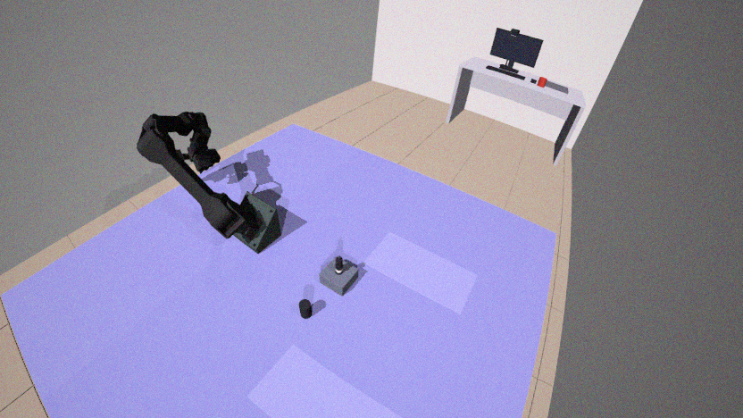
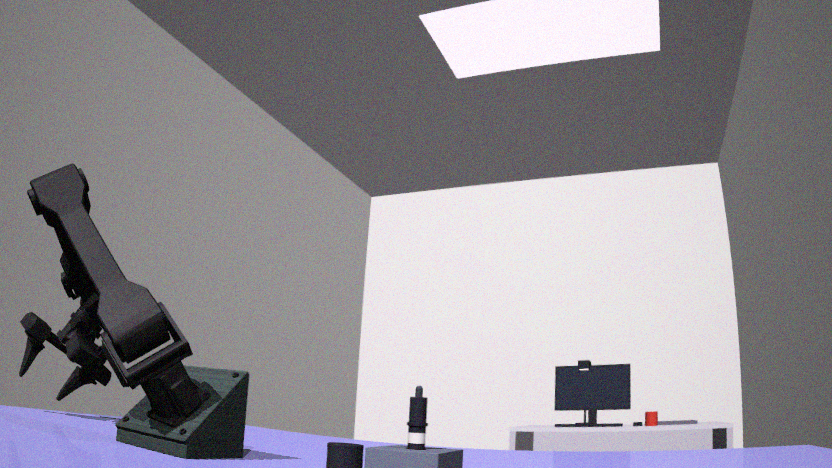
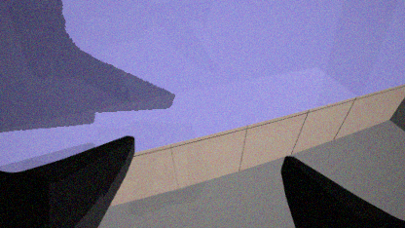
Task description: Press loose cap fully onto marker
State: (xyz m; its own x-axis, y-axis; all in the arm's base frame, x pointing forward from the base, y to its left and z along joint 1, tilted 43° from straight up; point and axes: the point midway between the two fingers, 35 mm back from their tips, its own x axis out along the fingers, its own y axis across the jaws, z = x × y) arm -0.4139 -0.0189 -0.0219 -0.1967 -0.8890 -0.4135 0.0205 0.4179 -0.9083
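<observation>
The black cap lies 73 cm ahead of my gripper tip, 4 cm to the right of it and 1 cm below it. Also, from my gripper tip: grey holder block: 72 cm ahead, 9 cm to the left, 2 cm below.
</observation>
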